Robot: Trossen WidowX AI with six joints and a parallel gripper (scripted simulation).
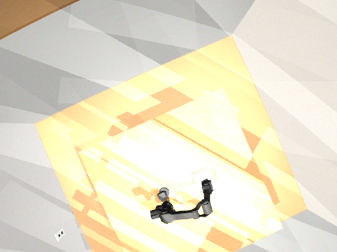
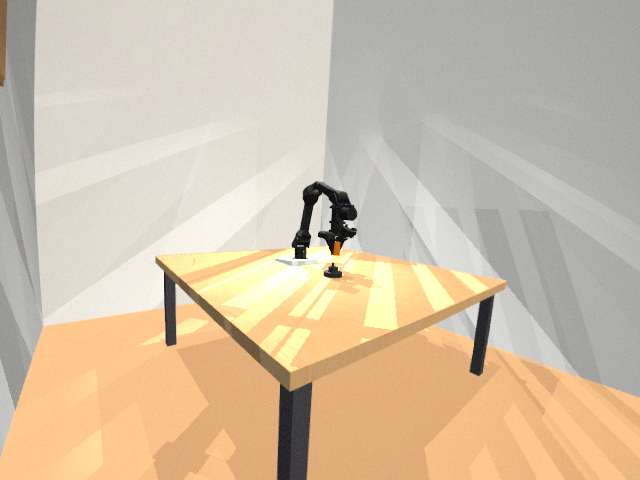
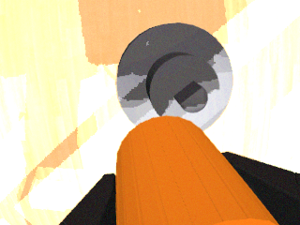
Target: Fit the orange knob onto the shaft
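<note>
Right now my gripper tip is 1 cm short of the pedestal, 3 cm to the left of it and 7 cm above it. From my gripper tip the other things lie so: orange knob (2 cm above).
</note>
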